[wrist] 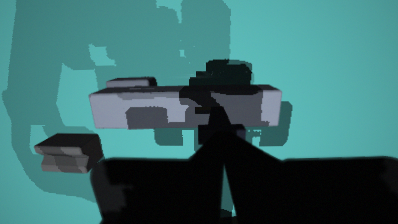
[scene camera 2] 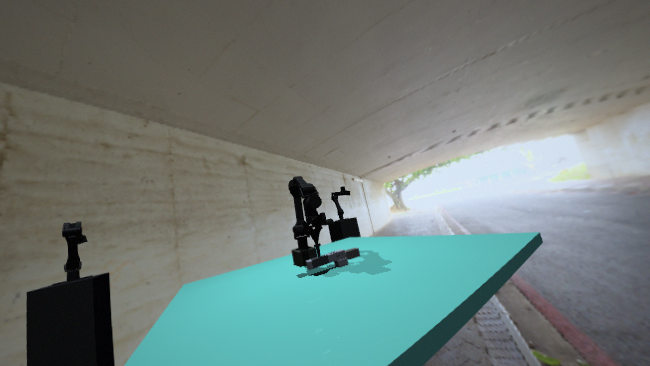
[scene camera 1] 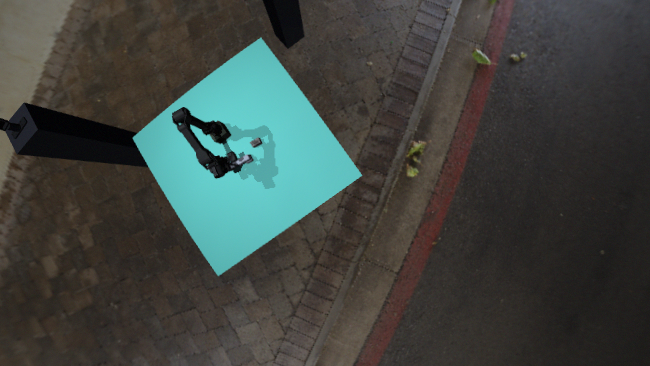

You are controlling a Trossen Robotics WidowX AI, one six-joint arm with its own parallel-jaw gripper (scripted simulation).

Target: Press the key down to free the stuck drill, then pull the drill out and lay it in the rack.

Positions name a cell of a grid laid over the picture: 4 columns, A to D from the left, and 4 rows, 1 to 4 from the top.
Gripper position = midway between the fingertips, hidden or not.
I see my gripper (wrist: C3), a long grey fixture (wrist: B2) and a small block (wrist: A3).
